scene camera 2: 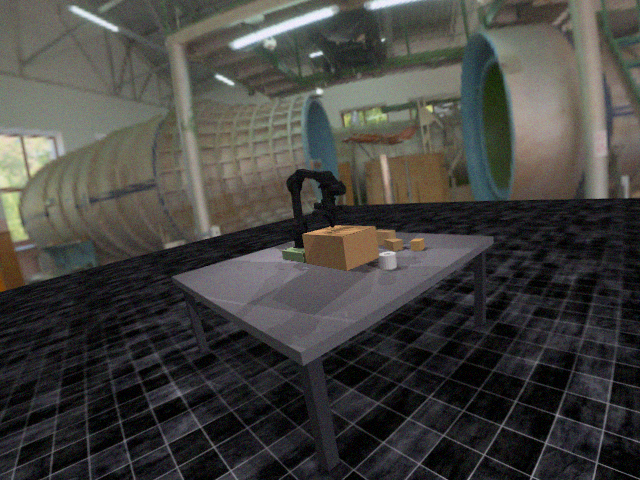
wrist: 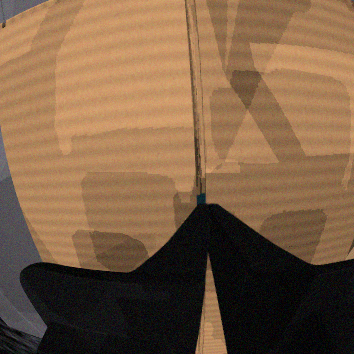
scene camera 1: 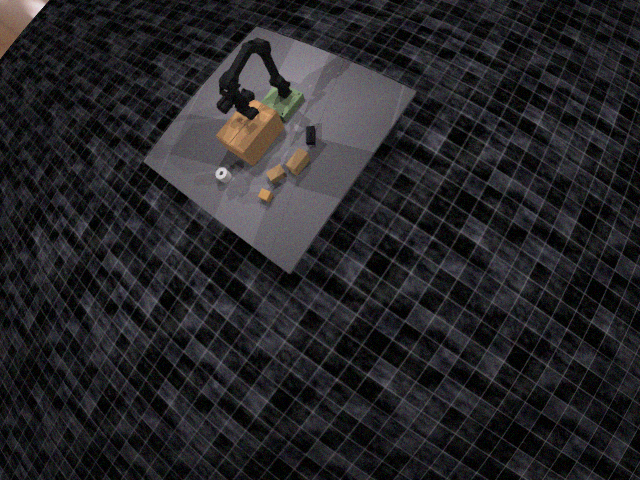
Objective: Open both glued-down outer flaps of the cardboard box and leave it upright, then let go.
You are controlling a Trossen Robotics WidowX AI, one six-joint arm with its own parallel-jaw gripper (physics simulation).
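Places are measured from the arm's base along level axes (x ahead, y left, z up), in metres.
Where they show: gripper, fingertip midpoint: (scene camera 2: 332, 227) (wrist: 206, 212); arm's base, origin of the base link: (scene camera 2: 300, 246) (scene camera 1: 285, 93).
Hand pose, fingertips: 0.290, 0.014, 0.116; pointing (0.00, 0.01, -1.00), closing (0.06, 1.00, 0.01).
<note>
Each offset is from my fingertips to the centre of the thing, as dx, dy, dz. "spot": to the spot under its first point. Level surfaces: height alone.
The cardboard box @[+0.036, -0.002, -0.090] (scene camera 1: 262, 140) (scene camera 2: 341, 251) stands upright on the table. Its two outer flaps, the left flap @[spot: -0.046, -0.036, -0.012] (wrist: 120, 110) and the right flap @[spot: -0.004, +0.065, -0.012] (wrist: 320, 185) in the wrist view, lie down flat and meet at a narrow centre seam. A small teal patch @[spot: +0.007, +0.000, -0.028] (wrist: 201, 198) shows in the seam just ahead of the fingertips. My gripper (scene camera 1: 253, 115) (scene camera 2: 332, 225) (wrist: 206, 212) is shut and empty, pointing down over the seam at the box top. Whether the tips touch the cardboard, I cannot tell. The fingers hide the near part of the seam.
The grey table @[dz -0.167] (scene camera 1: 356, 113) (scene camera 2: 248, 289) also bears the green arm base (scene camera 1: 292, 105) (scene camera 2: 293, 253) beside the box, a white roll @[+0.329, +0.003, -0.137] (scene camera 1: 225, 176) (scene camera 2: 387, 261), a black block @[-0.145, +0.284, -0.151] (scene camera 1: 310, 135), and a large @[+0.035, +0.338, -0.127] (scene camera 1: 297, 161), a middle (scene camera 1: 276, 174) and a small @[+0.285, +0.300, -0.142] (scene camera 1: 265, 195) tan block.
</note>
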